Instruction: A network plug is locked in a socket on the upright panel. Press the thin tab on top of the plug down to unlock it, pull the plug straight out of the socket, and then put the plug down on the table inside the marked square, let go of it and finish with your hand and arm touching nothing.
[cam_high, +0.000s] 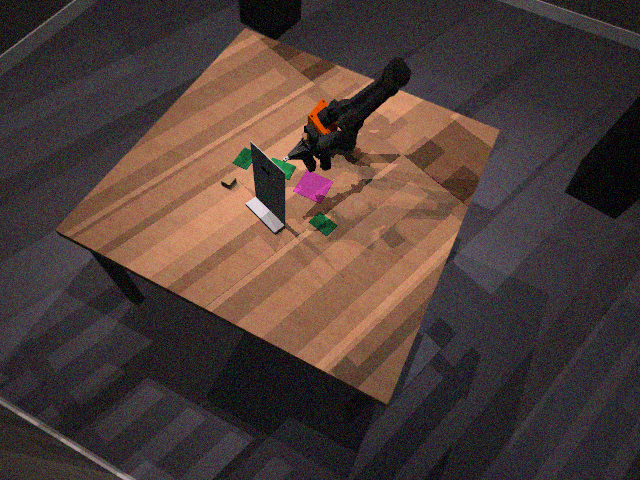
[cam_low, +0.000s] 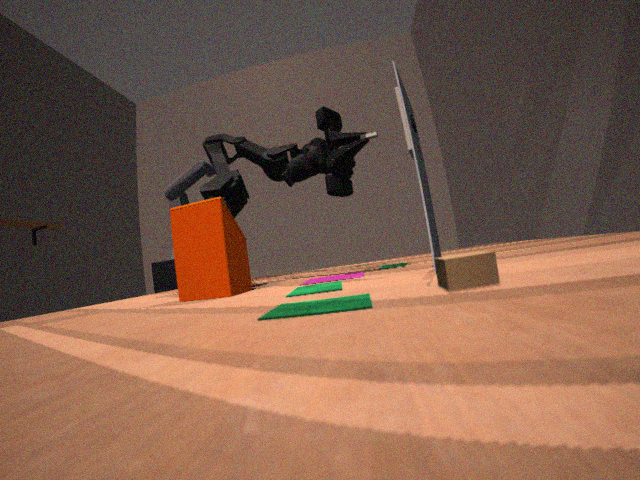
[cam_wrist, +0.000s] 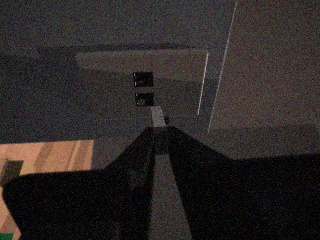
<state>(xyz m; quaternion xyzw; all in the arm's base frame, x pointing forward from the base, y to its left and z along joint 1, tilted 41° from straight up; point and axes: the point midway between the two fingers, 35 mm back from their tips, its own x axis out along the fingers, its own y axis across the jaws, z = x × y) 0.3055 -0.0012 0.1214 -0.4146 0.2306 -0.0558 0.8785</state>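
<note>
Now: the magenta marked square 110 mm behind my gripper tip, 40 mm to the left of it and 260 mm below it. The rest, counted from my gripper tip: grey upright panel 90 mm ahead, 30 mm to the right, 110 mm below; pale network plug right at my gripper tip.
</note>
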